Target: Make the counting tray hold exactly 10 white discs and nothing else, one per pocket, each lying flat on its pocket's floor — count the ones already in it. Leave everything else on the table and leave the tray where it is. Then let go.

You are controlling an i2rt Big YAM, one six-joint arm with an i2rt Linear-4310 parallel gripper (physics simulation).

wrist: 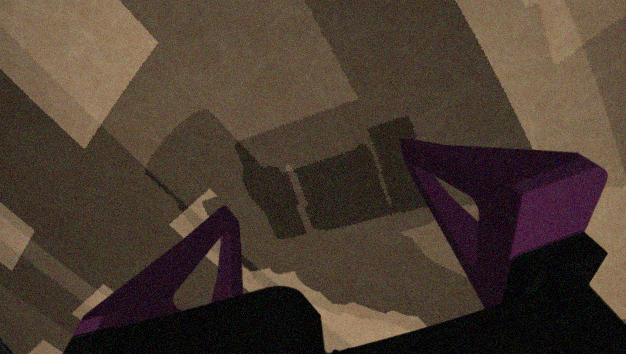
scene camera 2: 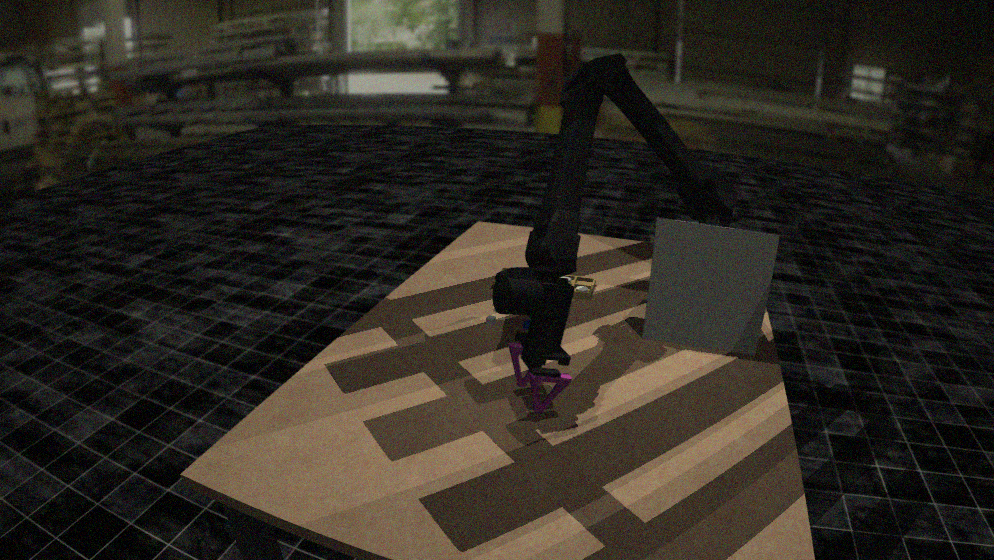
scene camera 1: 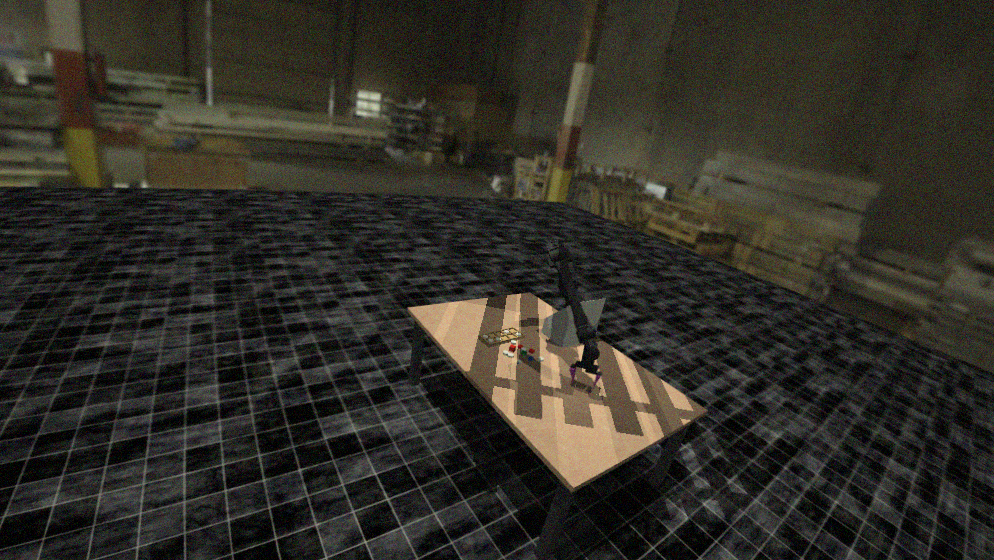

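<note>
The counting tray [scene camera 1: 502, 341] [scene camera 2: 588, 292] lies toward the table's far end; pale discs show in some pockets, too small to count. In scene camera 2 the arm hides most of it. Beside the tray, loose white discs [scene camera 1: 507, 354] [scene camera 2: 491, 319] lie among red, green and blue pieces. My gripper [scene camera 1: 584, 386] [scene camera 2: 530, 396] [wrist: 312, 183] is open and empty, low above the table, well apart from the tray and the loose pieces. The wrist view shows bare wood and the gripper's shadow between the purple fingers; no disc or tray shows there.
A red piece [scene camera 1: 512, 348], a green piece [scene camera 1: 523, 352] and a blue piece [scene camera 1: 530, 358] [scene camera 2: 526, 324] lie close together near the tray. An upright grey panel [scene camera 1: 592, 313] [scene camera 2: 709, 285] stands by the arm's base at the table's edge. Striped shadows cross the wooden table [scene camera 1: 577, 466] [scene camera 2: 278, 480].
</note>
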